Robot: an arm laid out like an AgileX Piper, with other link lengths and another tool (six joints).
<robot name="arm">
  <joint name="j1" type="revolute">
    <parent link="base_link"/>
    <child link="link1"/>
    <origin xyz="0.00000 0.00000 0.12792" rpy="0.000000 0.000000 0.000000"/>
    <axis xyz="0 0 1"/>
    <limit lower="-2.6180" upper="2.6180"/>
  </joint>
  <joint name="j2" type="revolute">
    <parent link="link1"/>
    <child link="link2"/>
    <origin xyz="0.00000 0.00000 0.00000" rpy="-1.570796 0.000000 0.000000"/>
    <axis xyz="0 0 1"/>
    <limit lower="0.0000" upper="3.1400"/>
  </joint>
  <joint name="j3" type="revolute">
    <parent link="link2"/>
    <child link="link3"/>
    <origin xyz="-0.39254 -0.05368 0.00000" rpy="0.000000 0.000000 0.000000"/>
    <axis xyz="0 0 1"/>
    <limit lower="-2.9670" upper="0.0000"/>
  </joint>
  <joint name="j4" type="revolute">
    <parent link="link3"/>
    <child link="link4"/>
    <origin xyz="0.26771 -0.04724 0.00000" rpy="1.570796 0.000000 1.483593"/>
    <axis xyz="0 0 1"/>
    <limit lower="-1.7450" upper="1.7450"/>
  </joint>
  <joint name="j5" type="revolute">
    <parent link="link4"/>
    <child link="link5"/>
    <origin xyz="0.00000 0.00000 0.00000" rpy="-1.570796 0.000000 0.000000"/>
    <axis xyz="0 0 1"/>
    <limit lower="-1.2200" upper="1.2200"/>
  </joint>
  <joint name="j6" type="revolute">
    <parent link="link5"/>
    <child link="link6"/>
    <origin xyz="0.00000 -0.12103 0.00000" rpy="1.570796 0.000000 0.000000"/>
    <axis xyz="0 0 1"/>
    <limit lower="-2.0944" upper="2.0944"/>
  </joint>
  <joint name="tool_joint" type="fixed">
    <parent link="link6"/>
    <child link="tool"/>
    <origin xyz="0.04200 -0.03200 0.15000" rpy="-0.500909 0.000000 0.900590"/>
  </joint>
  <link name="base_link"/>
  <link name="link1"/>
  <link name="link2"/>
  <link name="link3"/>
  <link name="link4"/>
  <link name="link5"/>
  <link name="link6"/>
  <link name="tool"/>
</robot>
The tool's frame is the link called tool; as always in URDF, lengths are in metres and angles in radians.
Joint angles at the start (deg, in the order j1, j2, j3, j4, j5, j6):
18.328, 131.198, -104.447, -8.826, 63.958, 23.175
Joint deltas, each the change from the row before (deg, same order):
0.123, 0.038, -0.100, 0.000, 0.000, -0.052
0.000, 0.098, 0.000, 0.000, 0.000, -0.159
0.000, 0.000, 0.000, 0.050, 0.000, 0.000
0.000, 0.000, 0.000, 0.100, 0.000, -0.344
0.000, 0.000, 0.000, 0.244, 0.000, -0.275
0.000, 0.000, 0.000, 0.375, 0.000, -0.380
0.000, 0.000, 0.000, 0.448, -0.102, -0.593
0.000, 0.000, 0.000, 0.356, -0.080, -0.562
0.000, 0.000, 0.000, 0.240, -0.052, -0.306
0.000, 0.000, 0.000, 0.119, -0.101, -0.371
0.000, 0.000, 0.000, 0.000, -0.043, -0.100
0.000, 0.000, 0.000, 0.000, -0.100, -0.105
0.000, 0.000, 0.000, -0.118, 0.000, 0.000
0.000, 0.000, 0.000, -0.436, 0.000, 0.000
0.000, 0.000, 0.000, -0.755, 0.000, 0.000
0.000, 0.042, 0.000, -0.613, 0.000, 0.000
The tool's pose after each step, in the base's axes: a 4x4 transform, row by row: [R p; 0 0 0 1], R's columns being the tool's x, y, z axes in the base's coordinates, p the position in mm. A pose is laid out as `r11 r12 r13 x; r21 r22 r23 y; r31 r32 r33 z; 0 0 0 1`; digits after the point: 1 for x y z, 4 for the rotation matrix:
-0.5967 0.6388 0.4857 520.6; 0.7871 0.5837 0.1993 117.2; -0.1562 0.5012 -0.8511 40.3; 0 0 0 1
-0.5992 0.6381 0.4835 520.5; 0.7853 0.5859 0.1999 117.0; -0.1558 0.4995 -0.8522 39.4; 0 0 0 1
-0.5990 0.6384 0.4834 520.5; 0.7856 0.5853 0.2004 117.2; -0.1550 0.4998 -0.8522 39.4; 0 0 0 1
-0.6033 0.6359 0.4813 520.5; 0.7826 0.5883 0.2036 117.4; -0.1537 0.4995 -0.8525 39.4; 0 0 0 1
-0.6060 0.6349 0.4792 520.2; 0.7812 0.5887 0.2079 118.2; -0.1501 0.5003 -0.8527 39.2; 0 0 0 1
-0.6096 0.6338 0.4761 519.7; 0.7794 0.5888 0.2141 119.5; -0.1447 0.5016 -0.8529 38.9; 0 0 0 1
-0.6157 0.6301 0.4731 519.7; 0.7757 0.5904 0.2231 121.2; -0.1387 0.5044 -0.8523 38.6; 0 0 0 1
-0.6218 0.6263 0.4702 519.8; 0.7716 0.5927 0.2309 122.4; -0.1341 0.5064 -0.8518 38.3; 0 0 0 1
-0.6248 0.6245 0.4687 519.8; 0.7697 0.5934 0.2356 123.3; -0.1310 0.5079 -0.8514 38.2; 0 0 0 1
-0.6292 0.6207 0.4677 520.2; 0.7663 0.5961 0.2398 123.7; -0.1300 0.5093 -0.8507 38.1; 0 0 0 1
-0.6306 0.6194 0.4678 520.5; 0.7651 0.5972 0.2407 123.7; -0.1303 0.5097 -0.8505 38.0; 0 0 0 1
-0.6319 0.6174 0.4685 521.0; 0.7639 0.5982 0.2420 123.8; -0.1309 0.5108 -0.8497 38.0; 0 0 0 1
-0.6324 0.6166 0.4689 521.2; 0.7632 0.5996 0.2408 123.3; -0.1327 0.5101 -0.8498 38.1; 0 0 0 1
-0.6343 0.6138 0.4701 521.9; 0.7605 0.6048 0.2364 121.4; -0.1392 0.5075 -0.8504 38.4; 0 0 0 1
-0.6374 0.6089 0.4722 523.3; 0.7557 0.6136 0.2289 118.3; -0.1504 0.5028 -0.8512 39.1; 0 0 0 1
-0.6400 0.6052 0.4734 524.3; 0.7517 0.6209 0.2225 115.7; -0.1593 0.4983 -0.8523 39.2; 0 0 0 1

